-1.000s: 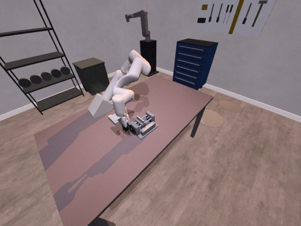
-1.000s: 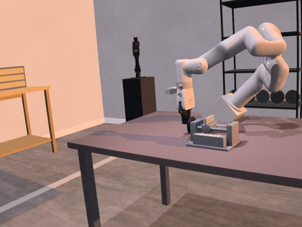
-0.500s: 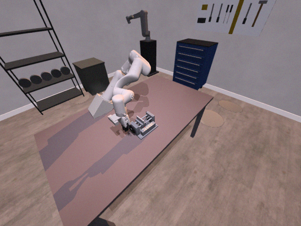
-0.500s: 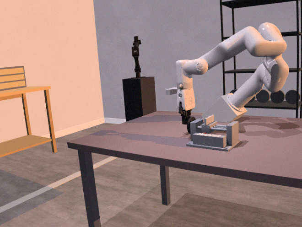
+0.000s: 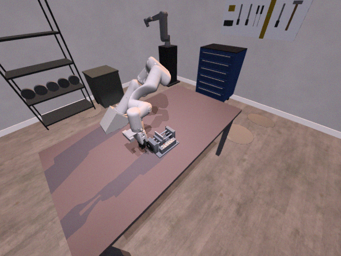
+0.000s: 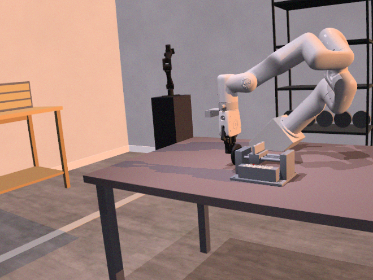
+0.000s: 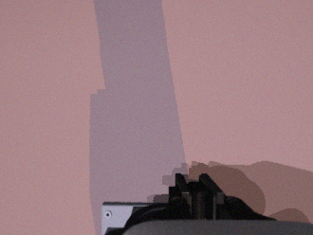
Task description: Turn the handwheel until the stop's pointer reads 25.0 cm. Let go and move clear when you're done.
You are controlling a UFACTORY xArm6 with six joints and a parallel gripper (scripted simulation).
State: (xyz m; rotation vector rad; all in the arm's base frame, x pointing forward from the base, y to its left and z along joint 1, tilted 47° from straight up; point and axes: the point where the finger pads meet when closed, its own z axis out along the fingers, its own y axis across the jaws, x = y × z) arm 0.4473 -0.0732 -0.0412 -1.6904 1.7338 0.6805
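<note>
Now: the black handwheel 2 cm to the left of my hand, 1 cm below it and 1 cm ahead of it. The rest, counted from my hand: sliding stop block: 13 cm to the left, 3 cm ahead.
</note>
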